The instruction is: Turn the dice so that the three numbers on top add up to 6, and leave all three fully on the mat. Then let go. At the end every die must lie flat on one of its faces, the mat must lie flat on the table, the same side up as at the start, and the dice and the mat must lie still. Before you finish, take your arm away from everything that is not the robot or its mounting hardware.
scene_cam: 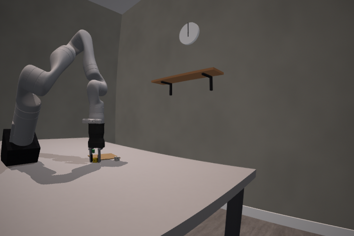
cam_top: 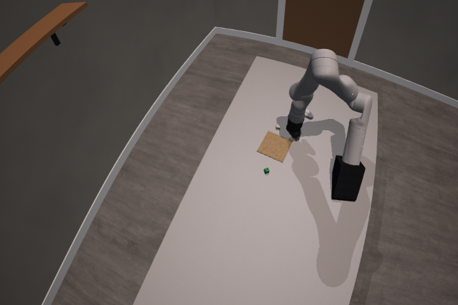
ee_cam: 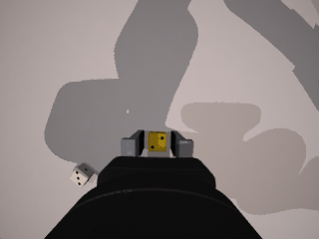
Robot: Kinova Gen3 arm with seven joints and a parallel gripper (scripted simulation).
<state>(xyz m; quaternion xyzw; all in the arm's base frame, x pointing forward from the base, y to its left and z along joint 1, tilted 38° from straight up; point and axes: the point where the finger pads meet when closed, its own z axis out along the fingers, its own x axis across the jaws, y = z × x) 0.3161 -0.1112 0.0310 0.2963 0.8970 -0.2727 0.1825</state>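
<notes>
The yellow die lies 1 cm below my hand. From my hand the other things lie so: green die: 24 cm to the left, 8 cm ahead, 1 cm below; then tan mat: 9 cm to the left, 8 cm ahead, 2 cm below; then white die: 10 cm ahead, 2 cm to the right, 1 cm below.
</notes>
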